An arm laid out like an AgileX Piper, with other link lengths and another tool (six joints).
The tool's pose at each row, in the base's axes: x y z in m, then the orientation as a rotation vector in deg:
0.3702 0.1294 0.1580 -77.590 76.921 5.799
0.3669 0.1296 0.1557 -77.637 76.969 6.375
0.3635 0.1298 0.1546 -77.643 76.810 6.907
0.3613 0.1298 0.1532 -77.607 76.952 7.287
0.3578 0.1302 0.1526 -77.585 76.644 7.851
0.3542 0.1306 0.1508 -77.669 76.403 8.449
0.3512 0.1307 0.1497 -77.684 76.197 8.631
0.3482 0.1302 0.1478 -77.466 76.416 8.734
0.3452 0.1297 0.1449 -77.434 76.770 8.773
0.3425 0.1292 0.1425 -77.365 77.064 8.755
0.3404 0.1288 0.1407 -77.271 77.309 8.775
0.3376 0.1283 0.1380 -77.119 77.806 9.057
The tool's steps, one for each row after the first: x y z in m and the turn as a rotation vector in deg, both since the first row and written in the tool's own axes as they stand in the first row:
0.0004 0.0038 -0.0011 -0.339 -0.224 0.288
-0.0001 0.0070 -0.0027 -0.582 -0.593 0.467
0.0002 0.0095 -0.0036 -0.781 -0.676 0.745
-0.0008 0.0125 -0.0053 -0.989 -1.177 0.877
-0.0010 0.0163 -0.0066 -1.310 -1.613 1.011
-0.0013 0.0191 -0.0080 -1.373 -1.847 0.988
-0.0006 0.0223 -0.0096 -1.310 -1.795 1.255
0.0007 0.0261 -0.0108 -1.381 -1.559 1.470
0.0018 0.0293 -0.0120 -1.383 -1.351 1.644
0.0026 0.0318 -0.0130 -1.375 -1.204 1.824
0.0039 0.0353 -0.0142 -1.515 -1.008 2.289

